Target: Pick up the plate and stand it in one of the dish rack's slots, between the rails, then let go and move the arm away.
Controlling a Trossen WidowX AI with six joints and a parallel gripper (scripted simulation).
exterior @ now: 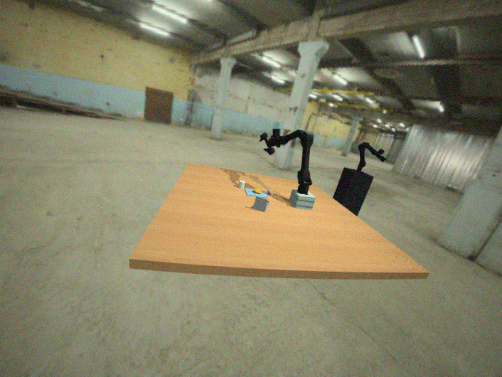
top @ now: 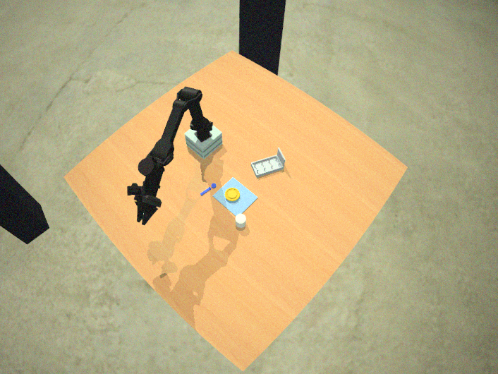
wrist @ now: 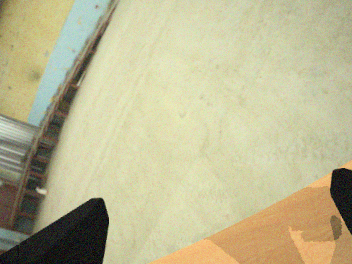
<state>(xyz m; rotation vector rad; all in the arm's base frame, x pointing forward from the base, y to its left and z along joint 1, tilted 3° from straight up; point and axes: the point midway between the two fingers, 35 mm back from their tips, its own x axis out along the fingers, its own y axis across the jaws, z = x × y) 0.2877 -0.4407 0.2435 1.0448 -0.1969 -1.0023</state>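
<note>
Now: gripper tip 410 mm to the right of the yellow plate, 290 mm above it and 20 mm past it. The rest, counted from my gripper tip: grey dish rack: 630 mm to the left, 280 mm below, 40 mm behind; then blue spoon: 350 mm to the left, 300 mm below, 110 mm behind; then white cup: 360 mm to the left, 280 mm below, 100 mm ahead.
</note>
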